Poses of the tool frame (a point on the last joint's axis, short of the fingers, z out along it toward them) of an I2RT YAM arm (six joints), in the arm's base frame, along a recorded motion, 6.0 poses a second.
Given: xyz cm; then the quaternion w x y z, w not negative.
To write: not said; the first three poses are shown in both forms.
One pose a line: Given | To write
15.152 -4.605 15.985 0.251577 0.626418 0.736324 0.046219 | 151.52 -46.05 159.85 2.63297 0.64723 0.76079 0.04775
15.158 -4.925 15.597 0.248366 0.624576 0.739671 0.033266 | 151.58 -49.25 155.97 2.63961 0.64478 0.76360 0.03434
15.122 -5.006 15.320 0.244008 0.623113 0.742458 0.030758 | 151.22 -50.06 153.20 2.64860 0.64253 0.76560 0.03172
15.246 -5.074 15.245 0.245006 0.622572 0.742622 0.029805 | 152.46 -50.74 152.45 2.64654 0.64214 0.76597 0.03074
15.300 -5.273 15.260 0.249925 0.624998 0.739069 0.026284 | 153.00 -52.73 152.60 2.63639 0.64548 0.76329 0.02715
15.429 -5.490 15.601 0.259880 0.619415 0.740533 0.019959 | 154.29 -54.90 156.01 2.61580 0.64145 0.76688 0.02067
